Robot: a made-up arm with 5 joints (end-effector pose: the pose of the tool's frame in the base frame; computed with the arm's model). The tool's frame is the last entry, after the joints.
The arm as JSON. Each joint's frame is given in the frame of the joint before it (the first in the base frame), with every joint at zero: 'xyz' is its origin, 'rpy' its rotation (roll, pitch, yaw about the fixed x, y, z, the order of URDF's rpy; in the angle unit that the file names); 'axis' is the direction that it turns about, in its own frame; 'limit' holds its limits. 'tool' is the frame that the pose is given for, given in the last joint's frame.
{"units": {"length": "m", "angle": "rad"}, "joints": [
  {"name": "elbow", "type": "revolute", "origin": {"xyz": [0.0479, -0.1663, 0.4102], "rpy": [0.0, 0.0, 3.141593]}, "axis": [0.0, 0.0, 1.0], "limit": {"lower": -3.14, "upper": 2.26}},
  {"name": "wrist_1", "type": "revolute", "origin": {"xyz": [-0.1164, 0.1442, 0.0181], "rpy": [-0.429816, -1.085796, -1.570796]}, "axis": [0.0, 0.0, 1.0], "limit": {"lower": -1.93, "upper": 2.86}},
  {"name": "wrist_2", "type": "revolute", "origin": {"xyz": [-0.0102, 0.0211, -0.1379], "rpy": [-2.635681, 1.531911, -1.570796]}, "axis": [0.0, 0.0, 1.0], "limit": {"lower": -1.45, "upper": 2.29}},
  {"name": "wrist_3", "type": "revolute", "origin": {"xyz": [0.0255, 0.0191, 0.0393], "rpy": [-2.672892, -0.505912, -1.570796]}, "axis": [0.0, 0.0, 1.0], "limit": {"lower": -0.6, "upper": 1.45}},
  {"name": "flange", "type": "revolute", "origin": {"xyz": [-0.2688, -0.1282, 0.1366], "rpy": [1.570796, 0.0, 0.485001]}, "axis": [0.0, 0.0, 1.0], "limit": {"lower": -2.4, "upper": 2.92}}
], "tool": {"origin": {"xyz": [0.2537, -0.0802, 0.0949], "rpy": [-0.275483, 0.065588, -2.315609]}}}
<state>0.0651 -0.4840 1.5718 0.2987 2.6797</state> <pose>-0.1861 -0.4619 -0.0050 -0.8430 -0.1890 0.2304 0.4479</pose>
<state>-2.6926 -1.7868 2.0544 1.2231 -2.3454</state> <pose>0.1197 -0.2533 0.9196 0.5643 0.1807 -0.0840 0.8011</pose>
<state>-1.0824 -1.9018 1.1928 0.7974 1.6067</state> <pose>0.3640 0.0546 0.3328 -0.4001 0.6860 -0.4896 0.3602</pose>
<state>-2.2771 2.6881 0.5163 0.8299 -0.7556</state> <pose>-0.3004 -0.4464 0.2933 0.5017 -0.8571 -0.0031 0.1169</pose>
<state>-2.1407 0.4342 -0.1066 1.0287 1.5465</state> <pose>0.0367 -0.7152 0.4063 0.1788 0.1574 0.7846 0.5724</pose>
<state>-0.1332 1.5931 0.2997 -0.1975 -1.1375</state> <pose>0.4302 -0.4495 0.1905 -0.9674 0.1527 -0.1751 0.1013</pose>
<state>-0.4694 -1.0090 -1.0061 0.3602 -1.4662</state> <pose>0.5331 -0.0211 0.3737 -0.0044 0.3586 -0.1134 0.9266</pose>
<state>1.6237 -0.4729 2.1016 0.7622 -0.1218</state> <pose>0.0390 -0.1470 0.3564 0.3990 -0.6084 -0.0806 0.6812</pose>
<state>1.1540 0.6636 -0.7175 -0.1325 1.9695</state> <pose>0.0835 0.4712 0.4478 0.2899 -0.4695 -0.5208 0.6513</pose>
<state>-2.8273 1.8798 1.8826 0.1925 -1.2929</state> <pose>-0.1898 0.2014 0.3530 -0.3694 -0.8242 -0.0904 0.4197</pose>
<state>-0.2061 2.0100 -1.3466 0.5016 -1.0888</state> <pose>0.2045 -0.0816 0.0649 -0.6441 -0.6533 0.3509 0.1877</pose>
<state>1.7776 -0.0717 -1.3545 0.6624 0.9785</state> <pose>0.0763 0.2120 0.5865 0.0359 0.3502 -0.7127 0.6068</pose>
